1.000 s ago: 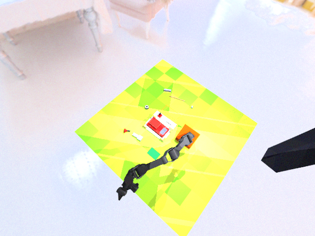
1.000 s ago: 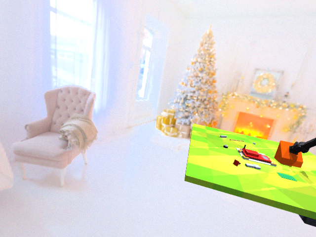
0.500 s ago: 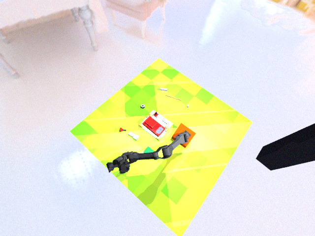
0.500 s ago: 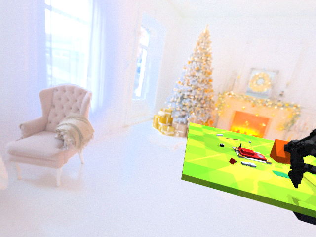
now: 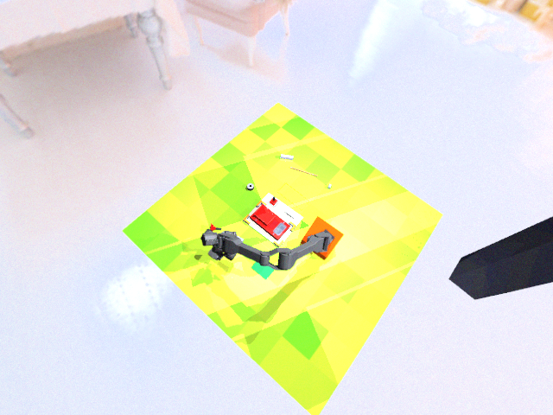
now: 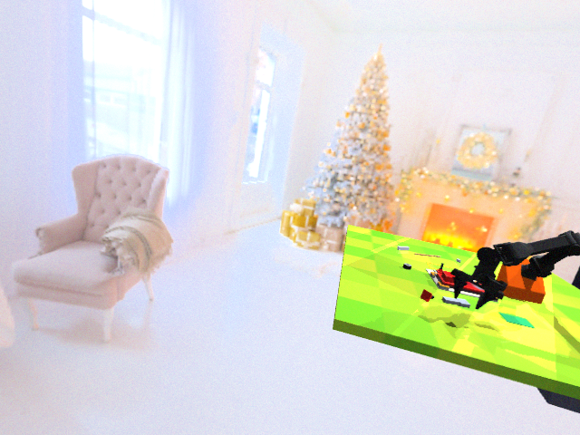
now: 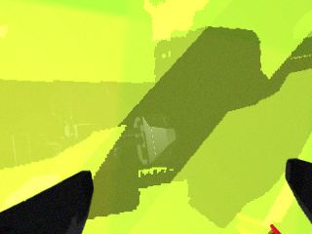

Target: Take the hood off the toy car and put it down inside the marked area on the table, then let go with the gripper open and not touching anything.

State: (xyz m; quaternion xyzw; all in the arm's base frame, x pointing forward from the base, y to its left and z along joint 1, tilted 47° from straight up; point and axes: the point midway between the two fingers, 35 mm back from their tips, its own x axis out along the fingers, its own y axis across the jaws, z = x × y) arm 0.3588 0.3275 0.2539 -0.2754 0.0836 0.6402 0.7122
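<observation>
My gripper tip is 320 mm to the left of the red hood, 40 mm past it and 20 mm above it. The rest, counted from my gripper tip: thin rod: 710 mm to the right, 50 mm below.
</observation>
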